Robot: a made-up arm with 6 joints. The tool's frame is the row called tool. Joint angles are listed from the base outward.
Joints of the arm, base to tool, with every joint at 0 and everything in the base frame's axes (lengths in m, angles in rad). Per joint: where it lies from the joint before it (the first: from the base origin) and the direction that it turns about. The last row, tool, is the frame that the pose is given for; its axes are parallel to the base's.
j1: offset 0 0 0.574 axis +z
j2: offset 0 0 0 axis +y
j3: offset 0 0 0.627 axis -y
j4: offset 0 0 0 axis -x
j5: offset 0.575 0 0 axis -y
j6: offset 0 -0.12 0 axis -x
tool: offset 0 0 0
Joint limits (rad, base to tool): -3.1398..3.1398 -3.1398..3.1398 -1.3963..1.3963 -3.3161..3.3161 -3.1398..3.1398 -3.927..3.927
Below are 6 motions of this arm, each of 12 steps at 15 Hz.
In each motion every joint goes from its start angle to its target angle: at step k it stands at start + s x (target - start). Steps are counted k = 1, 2, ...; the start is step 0. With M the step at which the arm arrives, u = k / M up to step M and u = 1 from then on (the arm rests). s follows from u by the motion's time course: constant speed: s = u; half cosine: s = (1 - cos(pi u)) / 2; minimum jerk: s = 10 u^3 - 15 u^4 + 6 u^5.
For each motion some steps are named. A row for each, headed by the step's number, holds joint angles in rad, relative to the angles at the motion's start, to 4 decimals.
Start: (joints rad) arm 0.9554 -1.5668 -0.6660 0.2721 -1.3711 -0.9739
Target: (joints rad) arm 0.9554 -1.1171 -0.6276 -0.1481 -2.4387 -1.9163
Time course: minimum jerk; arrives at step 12
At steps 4, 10, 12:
4: 0.0000 0.0944 0.0081 -0.0882 -0.2241 -0.1978
10: 0.0000 0.4337 0.0370 -0.4053 -1.0297 -0.9090
12: 0.0000 0.4497 0.0384 -0.4202 -1.0676 -0.9424

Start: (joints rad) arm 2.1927 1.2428 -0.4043 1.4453 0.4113 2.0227
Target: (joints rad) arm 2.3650 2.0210 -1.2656 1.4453 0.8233 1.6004
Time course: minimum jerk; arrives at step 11
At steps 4, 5, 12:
4: 0.0442 0.1998 -0.2211 0.0000 0.1058 -0.1084
5: 0.0715 0.3231 -0.3576 0.0000 0.1711 -0.1754
12: 0.1723 0.7782 -0.8613 0.0000 0.4120 -0.4223

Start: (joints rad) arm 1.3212 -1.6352 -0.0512 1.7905 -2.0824 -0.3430
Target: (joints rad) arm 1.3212 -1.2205 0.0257 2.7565 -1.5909 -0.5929
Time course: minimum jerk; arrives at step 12
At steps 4, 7, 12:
4: 0.0000 0.0870 0.0161 0.2027 0.1032 -0.0524
7: 0.0000 0.2710 0.0502 0.6312 0.3211 -0.1633
12: 0.0000 0.4147 0.0769 0.9660 0.4915 -0.2499

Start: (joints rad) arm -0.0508 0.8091 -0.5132 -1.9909 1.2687 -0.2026
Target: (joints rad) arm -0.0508 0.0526 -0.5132 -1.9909 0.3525 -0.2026
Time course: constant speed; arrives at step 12
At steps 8, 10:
8: 0.0000 -0.5043 0.0000 0.0000 -0.6108 0.0000
10: 0.0000 -0.6304 0.0000 0.0000 -0.7635 0.0000

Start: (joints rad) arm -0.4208 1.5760 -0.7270 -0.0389 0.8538 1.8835
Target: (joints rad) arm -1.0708 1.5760 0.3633 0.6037 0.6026 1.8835
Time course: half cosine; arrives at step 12
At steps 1, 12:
1: -0.0111 0.0000 0.0186 0.0109 -0.0043 0.0000
12: -0.6500 0.0000 1.0903 0.6426 -0.2512 0.0000

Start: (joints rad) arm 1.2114 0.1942 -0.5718 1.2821 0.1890 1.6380
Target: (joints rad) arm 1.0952 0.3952 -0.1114 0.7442 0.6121 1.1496
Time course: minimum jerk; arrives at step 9
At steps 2, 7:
2: -0.0089 0.0154 0.0352 -0.0411 0.0323 -0.0373
7: -0.1073 0.1856 0.4252 -0.4968 0.3908 -0.4511

